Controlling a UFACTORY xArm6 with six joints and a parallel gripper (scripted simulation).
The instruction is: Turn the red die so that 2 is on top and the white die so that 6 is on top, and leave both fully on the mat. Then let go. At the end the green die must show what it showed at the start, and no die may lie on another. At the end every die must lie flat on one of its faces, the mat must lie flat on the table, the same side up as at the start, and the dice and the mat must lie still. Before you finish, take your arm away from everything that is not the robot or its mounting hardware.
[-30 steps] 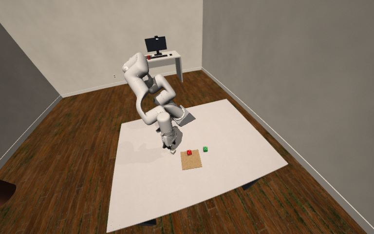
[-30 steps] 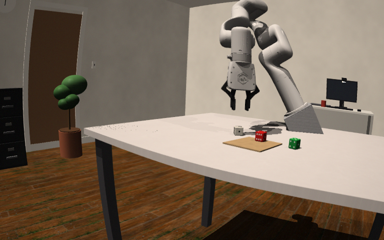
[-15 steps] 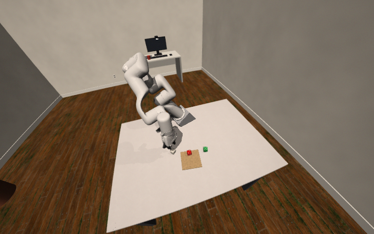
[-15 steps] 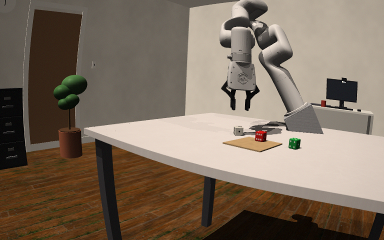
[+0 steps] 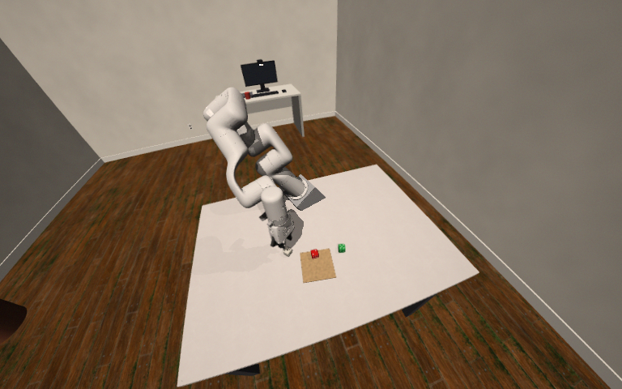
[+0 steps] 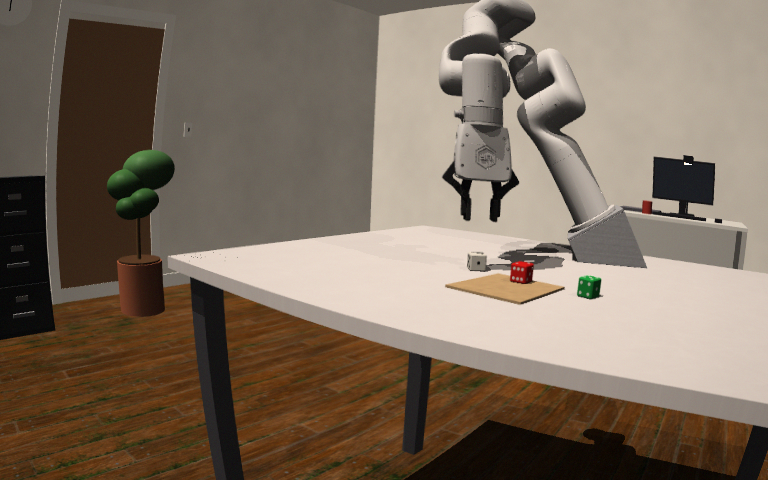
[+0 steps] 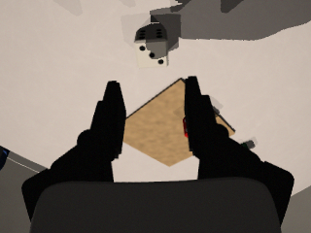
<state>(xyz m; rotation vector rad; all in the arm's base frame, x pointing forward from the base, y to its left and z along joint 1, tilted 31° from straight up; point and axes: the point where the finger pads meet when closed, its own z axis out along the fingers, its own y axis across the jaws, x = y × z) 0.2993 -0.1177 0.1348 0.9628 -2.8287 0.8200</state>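
My hand is 9 cm above the white die. From my hand the other things lie so: red die (11 cm to the left, 9 cm below, 7 cm ahead); green die (24 cm to the left, 9 cm below, 9 cm ahead); tan mat (11 cm ahead, 10 cm to the left, 10 cm below).
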